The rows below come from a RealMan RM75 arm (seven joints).
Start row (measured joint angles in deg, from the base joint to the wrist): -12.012 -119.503 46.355 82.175 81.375 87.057 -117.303
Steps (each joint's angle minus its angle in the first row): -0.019 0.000 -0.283 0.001 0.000 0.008 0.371; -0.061 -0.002 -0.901 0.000 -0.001 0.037 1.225; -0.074 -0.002 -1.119 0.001 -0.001 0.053 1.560; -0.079 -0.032 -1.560 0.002 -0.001 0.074 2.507; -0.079 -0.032 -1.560 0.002 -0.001 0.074 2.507; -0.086 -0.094 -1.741 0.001 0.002 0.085 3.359; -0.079 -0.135 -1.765 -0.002 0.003 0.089 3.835; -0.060 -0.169 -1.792 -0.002 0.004 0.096 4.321
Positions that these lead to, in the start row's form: -12.031 -119.503 46.072 82.176 81.375 87.065 -116.932; -12.073 -119.505 45.454 82.175 81.374 87.094 -116.078; -12.086 -119.505 45.236 82.176 81.374 87.110 -115.743; -12.091 -119.535 44.795 82.177 81.374 87.131 -114.796; -12.091 -119.535 44.795 82.177 81.374 87.131 -114.796; -12.098 -119.597 44.614 82.176 81.377 87.142 -113.944; -12.091 -119.638 44.590 82.173 81.378 87.146 -113.468; -12.072 -119.672 44.563 82.173 81.379 87.153 -112.982
